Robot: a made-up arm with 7 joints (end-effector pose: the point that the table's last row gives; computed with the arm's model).
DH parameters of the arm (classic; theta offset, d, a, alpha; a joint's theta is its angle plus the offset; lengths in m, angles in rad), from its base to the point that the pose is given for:
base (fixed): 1.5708 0.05 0 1.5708
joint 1: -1.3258 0 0.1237 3.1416
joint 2: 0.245 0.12 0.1 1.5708
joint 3: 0 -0.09 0.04 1.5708
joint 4: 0 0.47 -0.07 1.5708
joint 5: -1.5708 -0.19 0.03 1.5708
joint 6: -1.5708 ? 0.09 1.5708
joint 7: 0 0.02 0.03 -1.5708
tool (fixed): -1.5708 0.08 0 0
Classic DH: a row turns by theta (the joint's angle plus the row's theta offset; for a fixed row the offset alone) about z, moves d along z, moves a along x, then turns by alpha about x.
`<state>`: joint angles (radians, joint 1 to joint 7).
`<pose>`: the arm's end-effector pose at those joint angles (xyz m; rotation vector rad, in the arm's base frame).
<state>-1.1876 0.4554 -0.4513 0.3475 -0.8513 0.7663 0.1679</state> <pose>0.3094 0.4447 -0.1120 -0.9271 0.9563 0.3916</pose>
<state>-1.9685 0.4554 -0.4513 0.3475 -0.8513 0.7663 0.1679</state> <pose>0.3094 0.2019 -0.3781 -1.6288 1.1280 -0.0021</pose>
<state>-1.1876 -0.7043 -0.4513 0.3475 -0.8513 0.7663 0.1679</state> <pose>0.3094 0.1995 0.4410 0.1329 0.5628 0.8186</pose>
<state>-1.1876 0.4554 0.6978 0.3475 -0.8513 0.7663 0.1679</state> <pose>0.6487 -0.3289 -0.0560 -0.2761 1.2438 -0.6137</pose>
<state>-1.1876 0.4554 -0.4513 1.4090 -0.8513 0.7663 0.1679</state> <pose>0.3540 0.3858 0.3470 0.0618 1.0305 0.9528</pose>
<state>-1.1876 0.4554 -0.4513 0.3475 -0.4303 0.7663 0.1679</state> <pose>0.1627 0.4336 -0.0921 -1.0734 0.6587 0.7058</pose>
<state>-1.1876 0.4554 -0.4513 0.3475 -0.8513 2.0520 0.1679</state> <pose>0.2877 0.4319 0.0151 -0.2446 1.6760 1.3657</pose>
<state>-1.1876 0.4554 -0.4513 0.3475 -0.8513 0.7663 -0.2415</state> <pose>0.2805 0.4463 -0.1312 -1.2971 0.8913 0.6011</pose>
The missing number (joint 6, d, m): 0.26
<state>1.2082 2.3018 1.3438 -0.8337 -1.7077 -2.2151 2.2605</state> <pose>-0.0743 -0.5638 -0.4062 -2.0633 -0.1799 -0.1066</pose>
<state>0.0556 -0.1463 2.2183 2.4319 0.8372 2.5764 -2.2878</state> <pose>-0.3231 -0.1338 -0.3740 -1.6341 0.0250 0.0459</pose>
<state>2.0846 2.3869 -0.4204 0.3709 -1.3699 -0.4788 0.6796</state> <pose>0.5523 0.2840 0.4672 0.3582 0.7898 -0.5825</pose>
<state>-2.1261 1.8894 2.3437 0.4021 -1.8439 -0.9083 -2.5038</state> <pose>-0.5455 0.2086 0.5605 0.3481 1.7887 -1.1154</pose>
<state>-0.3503 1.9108 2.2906 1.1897 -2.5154 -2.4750 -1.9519</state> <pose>-0.5063 -0.4207 0.2051 -0.8200 -2.1865 -1.3327</pose>
